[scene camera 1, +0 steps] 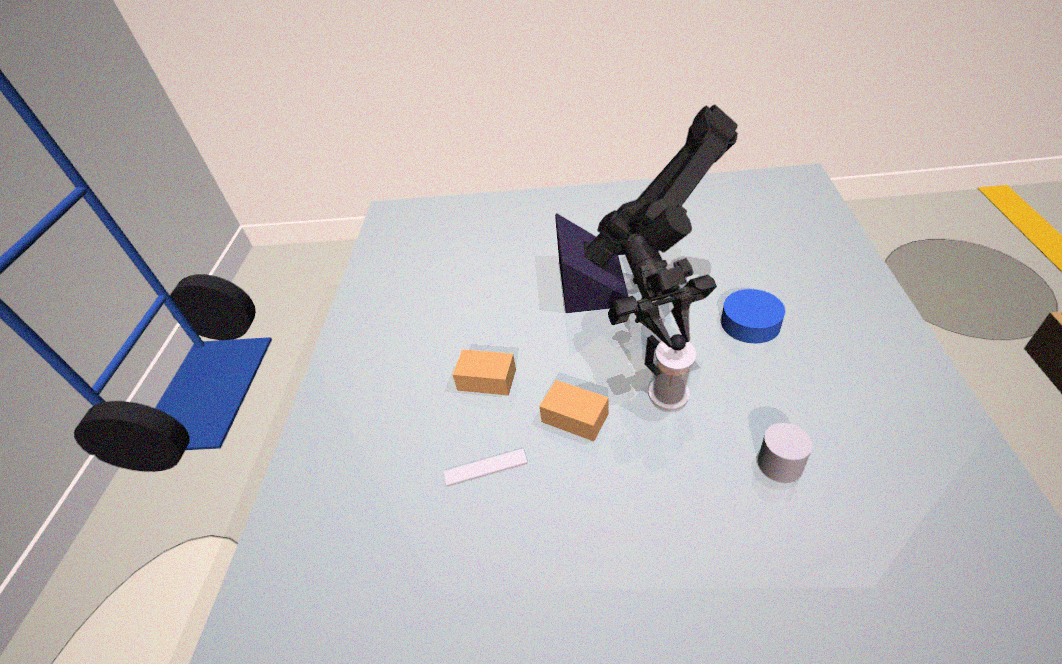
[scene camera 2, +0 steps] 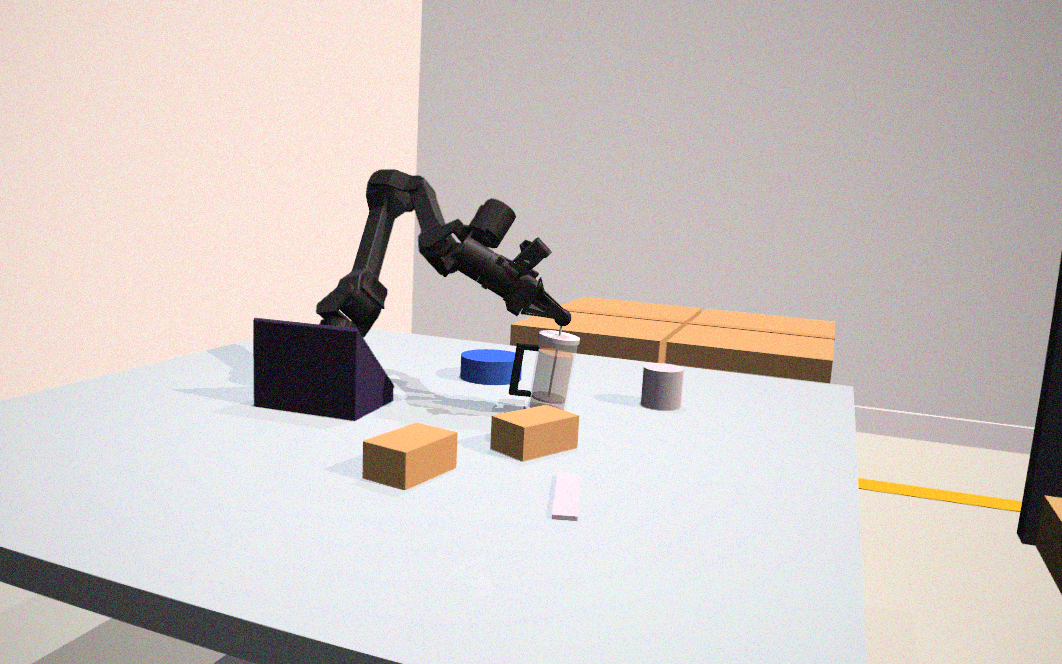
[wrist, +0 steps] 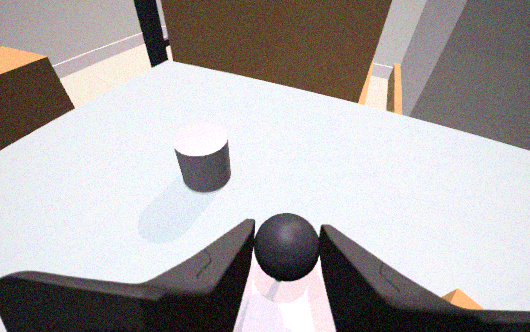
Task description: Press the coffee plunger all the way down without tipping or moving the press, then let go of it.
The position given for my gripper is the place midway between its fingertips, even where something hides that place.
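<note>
You'd find my gripper (scene camera 2: 566, 316) at (scene camera 1: 679, 344) too, and at (wrist: 287, 230). There's a coffee press here, showing at (scene camera 1: 669, 390) and (scene camera 2: 556, 351). I can also see a blue disc (scene camera 1: 753, 316), which shows again at (scene camera 2: 484, 366), though in the wrist view the disc is out of frame. And there's a grey cylinder (scene camera 1: 786, 448), plus a white strip (scene camera 1: 464, 473).
</note>
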